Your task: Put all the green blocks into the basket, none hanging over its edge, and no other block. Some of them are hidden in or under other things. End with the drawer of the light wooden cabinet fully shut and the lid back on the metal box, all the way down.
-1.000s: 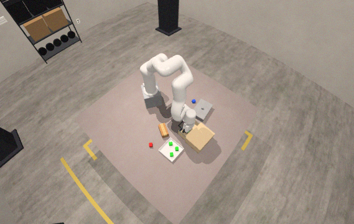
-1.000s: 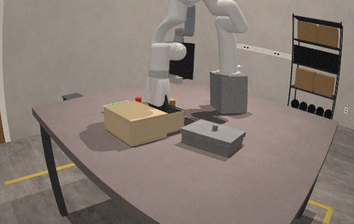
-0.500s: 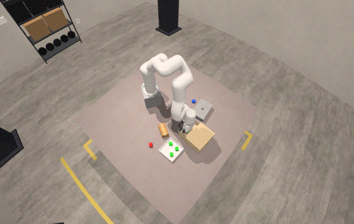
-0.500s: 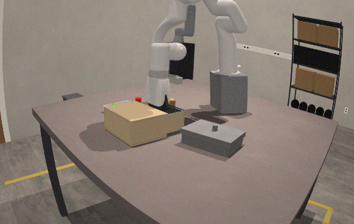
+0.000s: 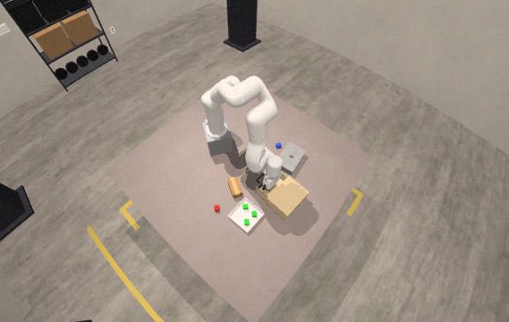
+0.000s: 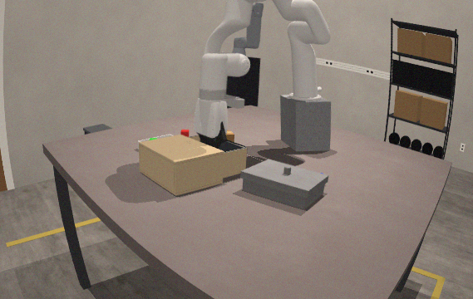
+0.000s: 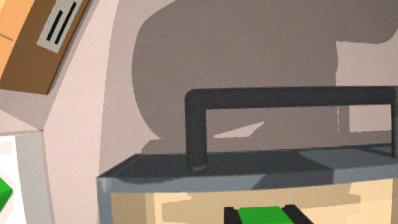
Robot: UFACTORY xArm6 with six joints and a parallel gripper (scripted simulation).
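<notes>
The white basket lies 1 cm ahead of my hand, 21 cm to the right of it and 4 cm below it. Round my hand: metal box 3 cm behind, 25 cm to the left, 3 cm below; light wooden cabinet 7 cm ahead, 1 cm to the left, 1 cm below; grey metal lid 3 cm behind, 25 cm to the left.
</notes>
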